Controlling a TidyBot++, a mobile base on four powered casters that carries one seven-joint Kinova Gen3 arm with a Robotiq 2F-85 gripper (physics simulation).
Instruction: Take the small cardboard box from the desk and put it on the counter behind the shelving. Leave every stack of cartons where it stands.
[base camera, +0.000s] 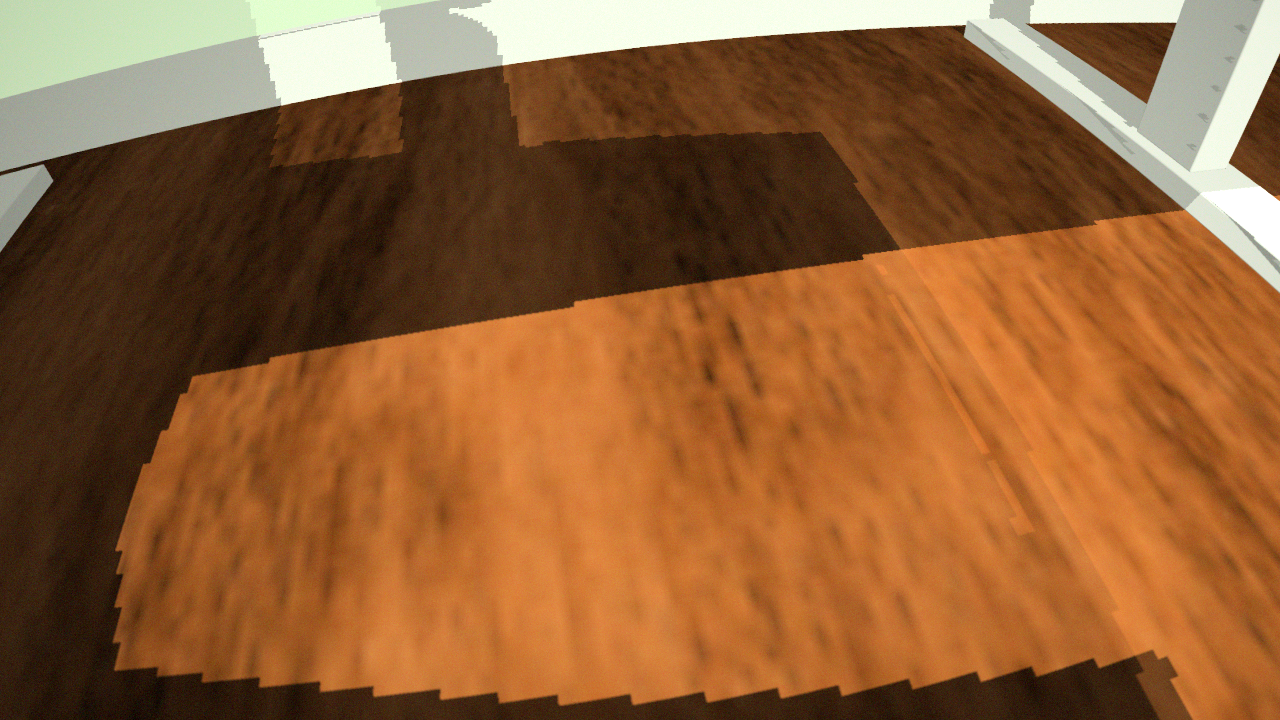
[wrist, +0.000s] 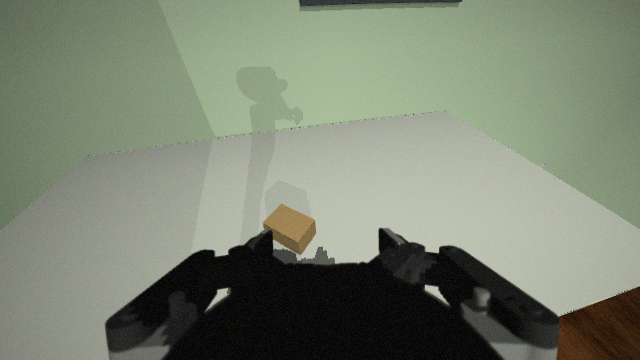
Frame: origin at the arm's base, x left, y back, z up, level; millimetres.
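Where they show: gripper, fingertip midpoint: (wrist: 325, 241).
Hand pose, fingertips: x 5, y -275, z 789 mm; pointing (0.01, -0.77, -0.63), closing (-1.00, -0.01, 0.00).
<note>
Each offset is from my fingertips to the top centre of the thing. "spot": to the spot under its first point. Level surfaces: height alone.
The small cardboard box @(dx +77, dy -157, dz -185 mm) (wrist: 291, 225) sits on the white desk @(dz -235 mm) (wrist: 400, 175) in the wrist view, a little left of the middle, turned at an angle. My gripper (wrist: 325, 241) is open, its fingers wide apart, with the desk top beyond them. The box shows near the left fingertip, which overlaps its lower left corner in the view; it is not held. The counter, the shelving and the carton stacks do not show in either view.
In the base camera view a white desk leg with its foot @(spot: dx -452, dy -522, dz -1164 mm) (base camera: 1074, 98) stands at the right, and part of another foot @(spot: dx +719, dy -437, dz -1166 mm) (base camera: 19, 201) shows at the left edge. A green wall (wrist: 375, 60) rises behind the desk, with a dark frame edge (wrist: 380, 3) at the top.
</note>
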